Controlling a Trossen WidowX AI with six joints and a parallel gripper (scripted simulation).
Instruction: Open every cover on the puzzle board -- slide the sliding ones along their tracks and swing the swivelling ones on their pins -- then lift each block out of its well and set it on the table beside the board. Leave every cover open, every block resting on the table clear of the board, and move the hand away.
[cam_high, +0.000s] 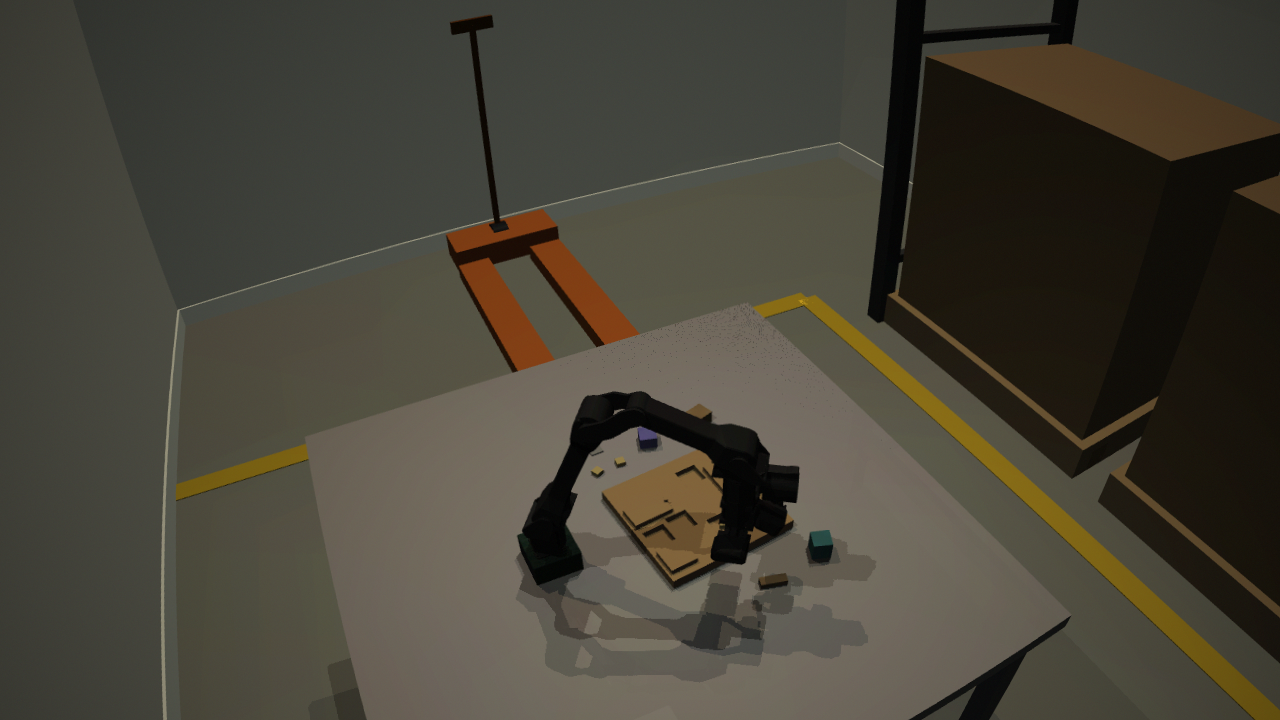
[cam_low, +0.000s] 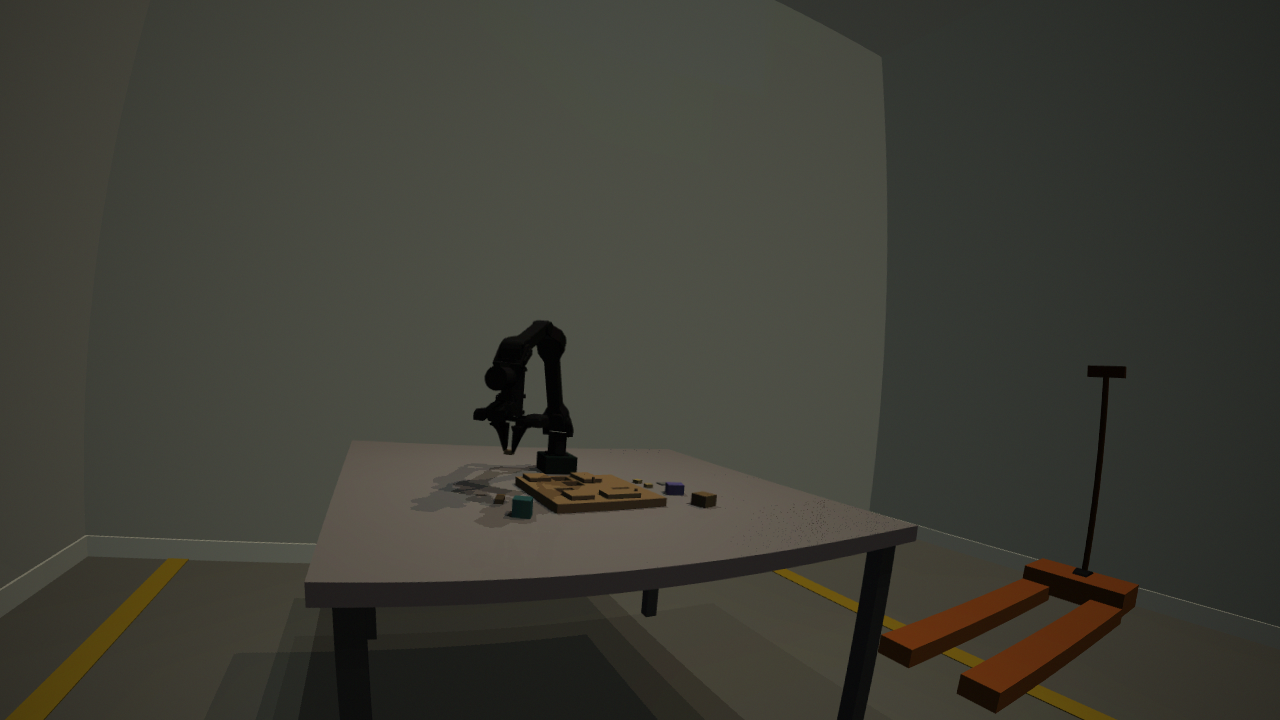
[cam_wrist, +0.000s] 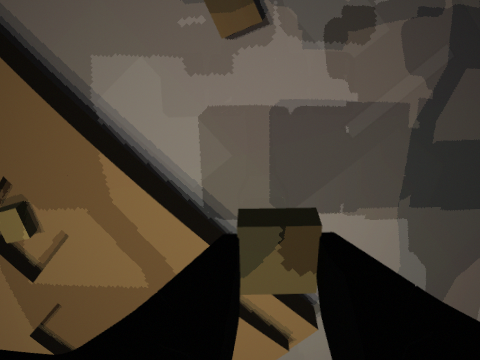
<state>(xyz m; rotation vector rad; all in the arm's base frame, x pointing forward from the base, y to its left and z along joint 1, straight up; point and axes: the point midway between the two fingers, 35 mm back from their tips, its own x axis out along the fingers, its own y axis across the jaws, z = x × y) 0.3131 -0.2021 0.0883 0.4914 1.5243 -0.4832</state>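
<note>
My gripper tip is 19 cm to the right of the wooden puzzle board, 9 cm above it and 1 cm short of it. Round my gripper tip: purple block (46 cm to the left, 9 cm below); teal block (20 cm ahead, 9 cm below); small flat brown piece (10 cm below, 8 cm ahead, 3 cm to the right).
</note>
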